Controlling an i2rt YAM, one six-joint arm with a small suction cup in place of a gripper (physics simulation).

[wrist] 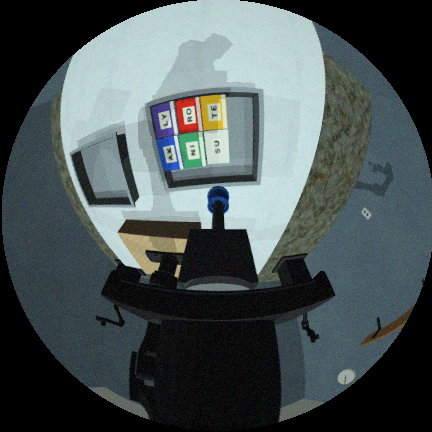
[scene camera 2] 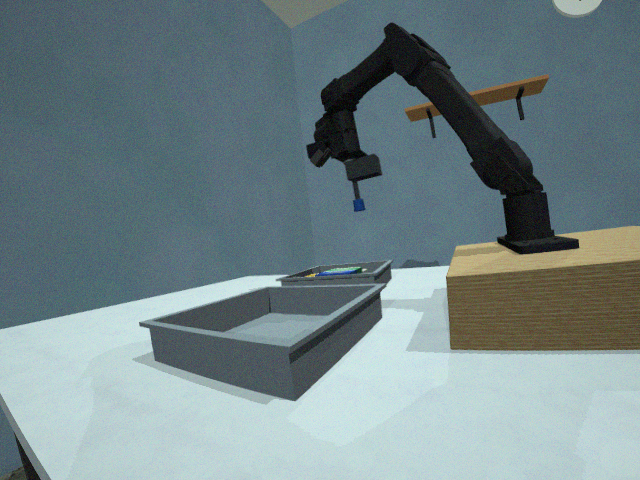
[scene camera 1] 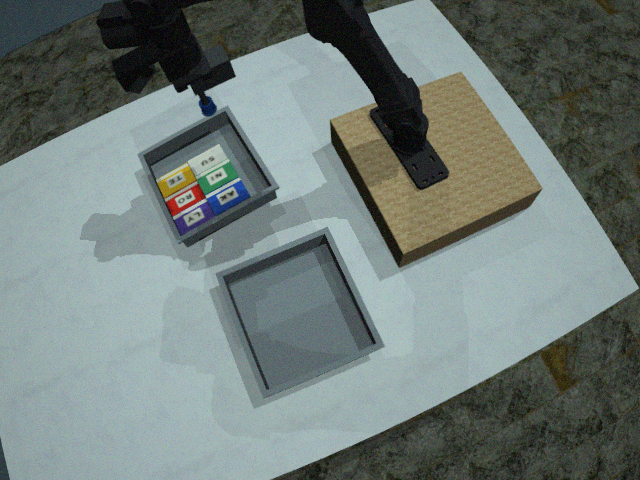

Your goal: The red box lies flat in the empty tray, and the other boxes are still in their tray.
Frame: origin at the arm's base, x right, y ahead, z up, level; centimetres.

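Where they show: hand, its tool point: (wrist: 217, 195) (scene camera 2: 359, 210) (scene camera 1: 209, 109); arm's base, origin of its link: (wrist: 170, 256) (scene camera 2: 529, 244) (scene camera 1: 408, 143).
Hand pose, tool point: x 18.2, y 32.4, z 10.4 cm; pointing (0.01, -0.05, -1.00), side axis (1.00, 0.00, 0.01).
Observation:
Things, the pixels of their top centre, and the offset from my tool point. Level surfaces: height alone.
- red box, centre of its top: (scene camera 1: 184, 198) (wrist: 188, 114) dx -5.9, dy +11.8, dz -15.1 cm
- far grey tray, centre of its top: (scene camera 1: 203, 169) (wrist: 206, 140) (scene camera 2: 340, 268) dx -2.2, dy +5.8, dz -13.7 cm
- yellow box, centre of its top: (scene camera 1: 175, 179) (wrist: 213, 111) dx -0.6, dy +12.2, dz -15.0 cm
- purple box, centre of its top: (scene camera 1: 193, 216) (wrist: 164, 119) dx -11.2, dy +11.4, dz -14.3 cm
- white box, centre of its top: (scene camera 1: 207, 160) (wrist: 216, 146) dx +0.0, dy +4.3, dz -14.7 cm
- green box, centre of its top: (scene camera 1: 216, 176) (wrist: 192, 149) (scene camera 2: 343, 269) dx -5.3, dy +3.9, dz -13.5 cm
- blue box, centre of its top: (scene camera 1: 227, 195) (scene camera 2: 335, 272) (wrist: 169, 153) dx -10.6, dy +3.5, dz -13.4 cm
- white table, height of its surface: dz -18.7 cm
The red box (scene camera 1: 184, 199) (wrist: 188, 116), labelled RO, lies flat in the far grey tray (scene camera 1: 232, 219) (scene camera 2: 330, 282) (wrist: 259, 135), between the yellow box (scene camera 1: 175, 179) (wrist: 213, 112) and the purple box (scene camera 1: 193, 217) (wrist: 164, 120). The white box (scene camera 1: 207, 159) (wrist: 217, 146), green box (scene camera 1: 217, 177) (wrist: 192, 150) and blue box (scene camera 1: 229, 196) (wrist: 169, 153) form the row beside them. The red box cannot be made out in scene camera 2. The other grey tray (scene camera 1: 305, 310) (scene camera 2: 222, 356) (wrist: 100, 165) is empty. My blue suction cup (scene camera 1: 207, 107) (scene camera 2: 358, 205) (wrist: 218, 200) hangs high above the table, holding nothing.
A wooden block (scene camera 1: 475, 155) (scene camera 2: 542, 304) (wrist: 142, 245) carries the arm's base beside the trays. Both trays stand on the white table (scene camera 1: 103, 320) (scene camera 2: 361, 413) (wrist: 270, 60) with a gap between them. A wall shelf (scene camera 2: 496, 94) is behind the arm.

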